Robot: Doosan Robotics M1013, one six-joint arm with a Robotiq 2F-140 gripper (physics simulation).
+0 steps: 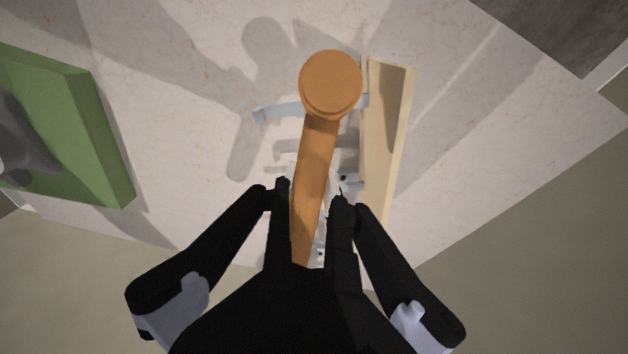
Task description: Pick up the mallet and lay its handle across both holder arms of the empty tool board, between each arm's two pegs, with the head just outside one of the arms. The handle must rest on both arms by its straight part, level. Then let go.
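Places are measured from the arm's base along level axes (x ahead, y left, z up), in metres.
Pixels of known places: gripper, between the fingertips: (310,174).
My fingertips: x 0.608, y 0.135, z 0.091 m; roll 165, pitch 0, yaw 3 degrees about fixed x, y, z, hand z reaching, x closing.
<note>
Behind a point stands the place of what it marks.
The orange mallet (315,150) {x 0.603, y 0.180, z 0.110 m} has its round head at the top and its handle running down between the fingers. My gripper (310,174) {x 0.608, y 0.135, z 0.091 m} is shut on the mallet's handle. The cream tool board (400,115) {x 0.660, y 0.238, z 0.121 m} stands to the right of the mallet. A pale grey holder arm (282,112) {x 0.551, y 0.174, z 0.011 m} reaches left from the board, and the mallet head hides part of it from above. More pale metal parts (353,186) {x 0.706, y 0.072, z 0.011 m} show beside the right finger; the handle and fingers partly hide them, so the second arm and the pegs are hard to make out. The mallet's shadow falls apart from it, on the table at left.
A green block (85,135) {x 0.179, y 0.021, z -0.015 m} with a dark grey object (22,142) {x 0.081, y -0.005, z 0.016 m} on it stands at the left. The speckled light table (175,125) {x 0.330, y 0.063, z -0.062 m} has edges at the right and along the bottom. A dark grey surface (545,30) shows at the top right.
</note>
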